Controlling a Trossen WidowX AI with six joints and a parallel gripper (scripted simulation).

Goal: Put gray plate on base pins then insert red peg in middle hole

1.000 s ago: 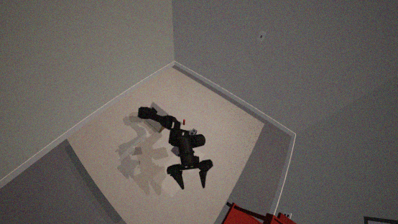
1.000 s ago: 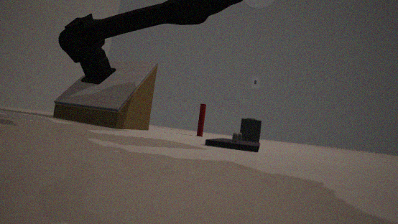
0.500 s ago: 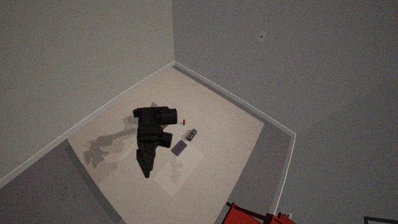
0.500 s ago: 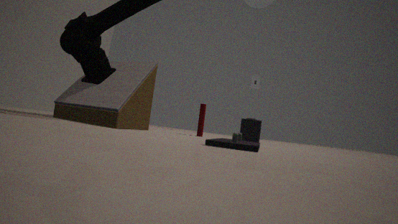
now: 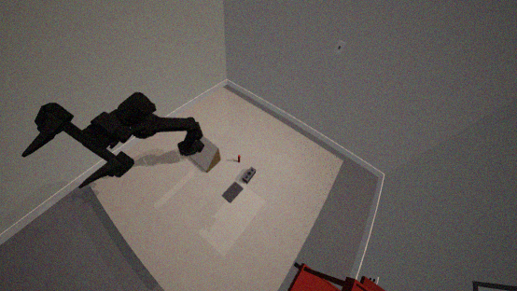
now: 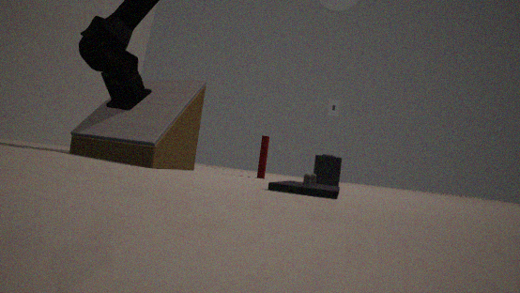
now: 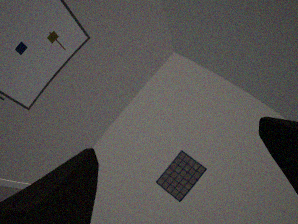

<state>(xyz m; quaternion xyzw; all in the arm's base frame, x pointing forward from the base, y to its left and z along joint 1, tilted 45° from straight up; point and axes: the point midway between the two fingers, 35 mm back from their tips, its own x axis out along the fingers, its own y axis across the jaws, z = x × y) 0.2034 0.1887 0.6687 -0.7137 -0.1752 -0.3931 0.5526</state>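
Right now the gray plate is 68 cm below my gripper tip, 47 cm to the left of it and 7 cm ahead of it. From my gripper tip the other things lie so: red peg 67 cm below, 50 cm to the left, 6 cm behind; dark base 70 cm below, 33 cm to the left, 7 cm ahead.
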